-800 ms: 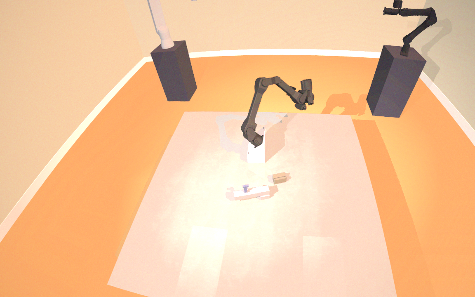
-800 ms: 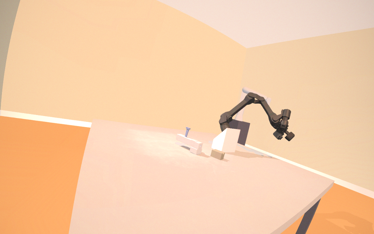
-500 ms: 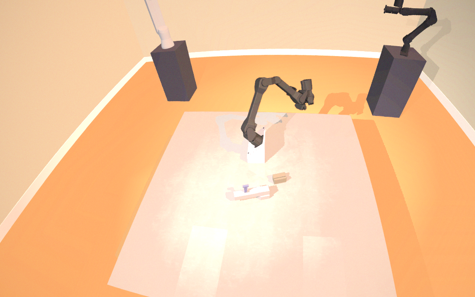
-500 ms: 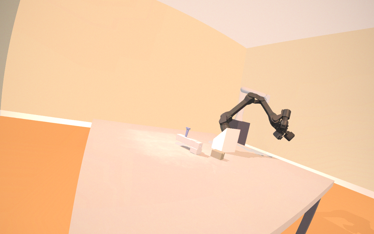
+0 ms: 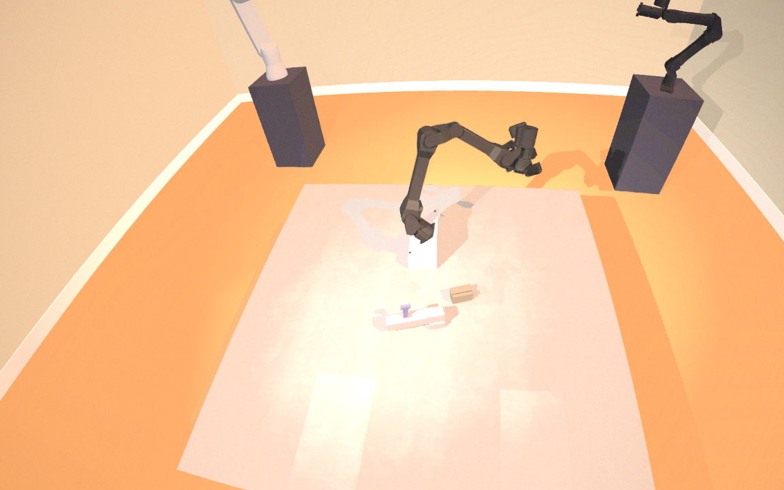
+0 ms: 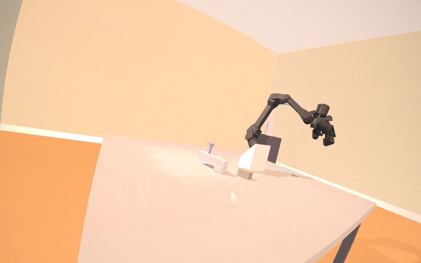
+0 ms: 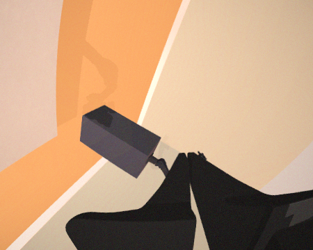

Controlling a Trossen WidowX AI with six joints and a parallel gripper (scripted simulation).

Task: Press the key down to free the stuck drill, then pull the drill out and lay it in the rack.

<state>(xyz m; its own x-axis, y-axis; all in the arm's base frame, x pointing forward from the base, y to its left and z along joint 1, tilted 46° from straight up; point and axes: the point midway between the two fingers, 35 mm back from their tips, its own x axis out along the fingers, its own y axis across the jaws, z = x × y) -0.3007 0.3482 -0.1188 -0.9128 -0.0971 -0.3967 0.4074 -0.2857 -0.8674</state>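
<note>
Right now my gripper tip is 620 mm short of the small purple piece, 370 mm to the left of it and 220 mm above it. The rest, counted from my gripper tip: olive-brown block (480 mm ahead, 210 mm to the right, 300 mm below); yellow drill (600 mm ahead, 320 mm to the right, 270 mm below).
</note>
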